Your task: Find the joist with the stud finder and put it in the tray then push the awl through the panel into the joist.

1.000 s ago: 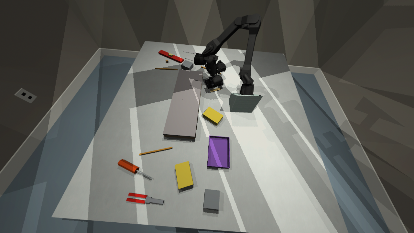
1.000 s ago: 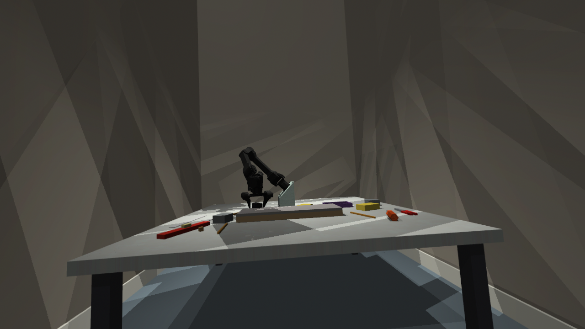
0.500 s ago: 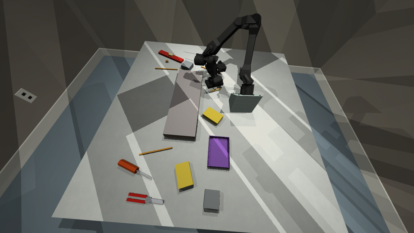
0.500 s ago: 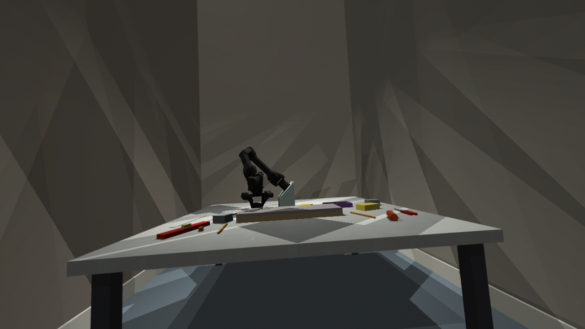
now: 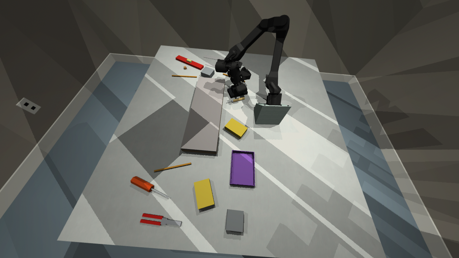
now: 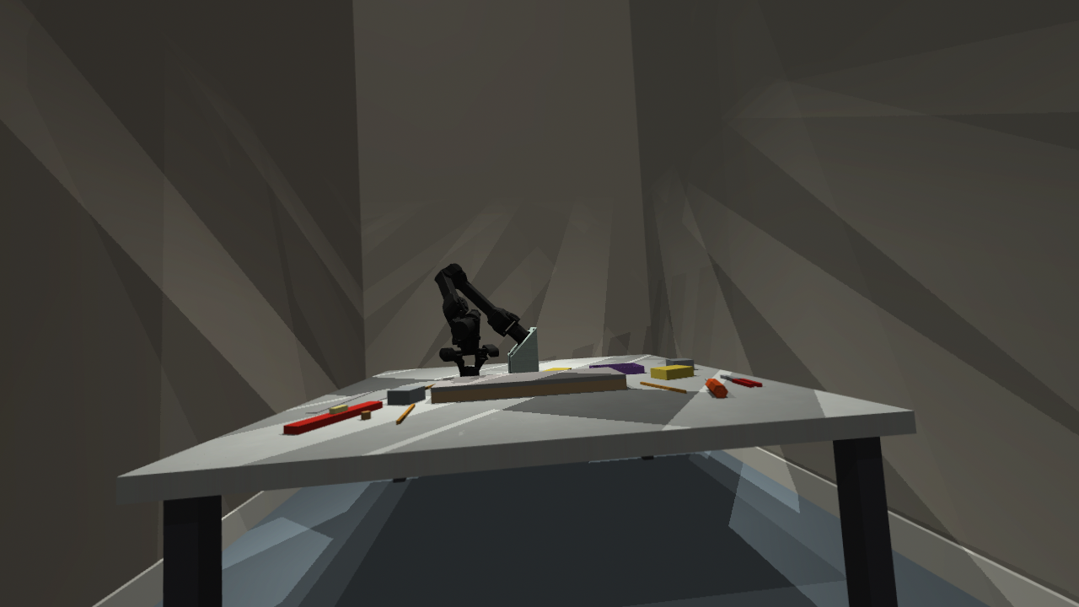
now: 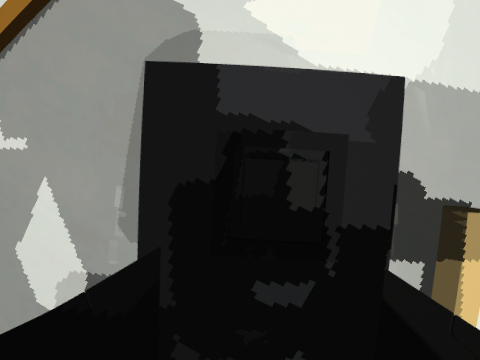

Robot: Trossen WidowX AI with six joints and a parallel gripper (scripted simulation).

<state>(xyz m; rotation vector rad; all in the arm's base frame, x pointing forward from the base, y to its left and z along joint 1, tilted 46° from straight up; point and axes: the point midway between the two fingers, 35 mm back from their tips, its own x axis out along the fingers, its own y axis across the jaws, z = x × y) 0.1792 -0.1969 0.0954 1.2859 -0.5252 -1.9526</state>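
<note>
Right now my gripper tip is 3 cm short of the awl, 8 cm to the right of it and 2 cm above it. The rest, counted from my gripper tip: purple tray: 1 cm behind, 51 cm to the left, 1 cm below; then stud finder: 1 cm behind, 2 cm above; then red level: 37 cm ahead, 28 cm to the right, 1 cm below.
</note>
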